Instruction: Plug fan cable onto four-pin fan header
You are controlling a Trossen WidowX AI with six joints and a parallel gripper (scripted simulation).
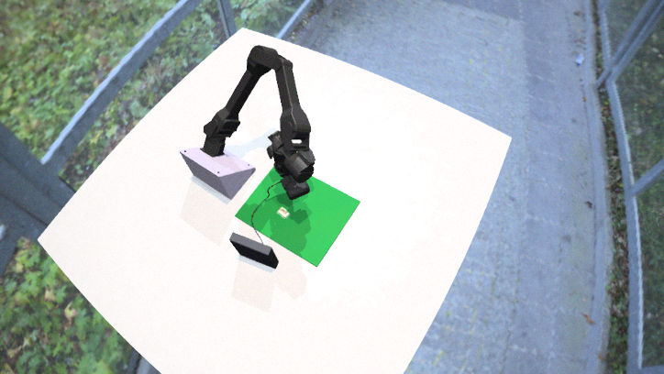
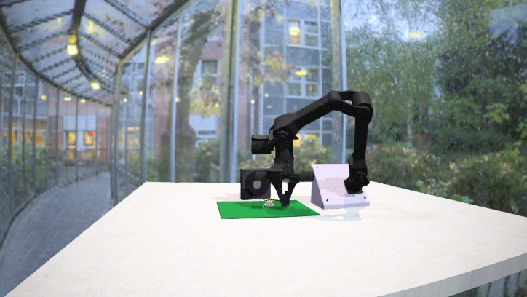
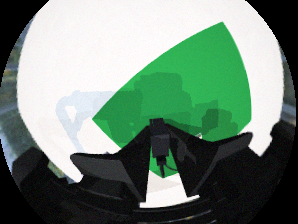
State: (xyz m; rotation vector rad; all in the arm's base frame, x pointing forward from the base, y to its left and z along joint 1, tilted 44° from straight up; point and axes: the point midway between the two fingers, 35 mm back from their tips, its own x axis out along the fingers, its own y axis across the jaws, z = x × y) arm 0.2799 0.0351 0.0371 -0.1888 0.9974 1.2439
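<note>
Now: the green board 6 cm ahead of my gripper tip, 5 cm to the right of it and 4 cm below it. The rest, counted from my gripper tip: black fan: 23 cm to the right, 5 cm ahead, 3 cm above; then black plug: 1 cm to the right, 1 cm above.
</note>
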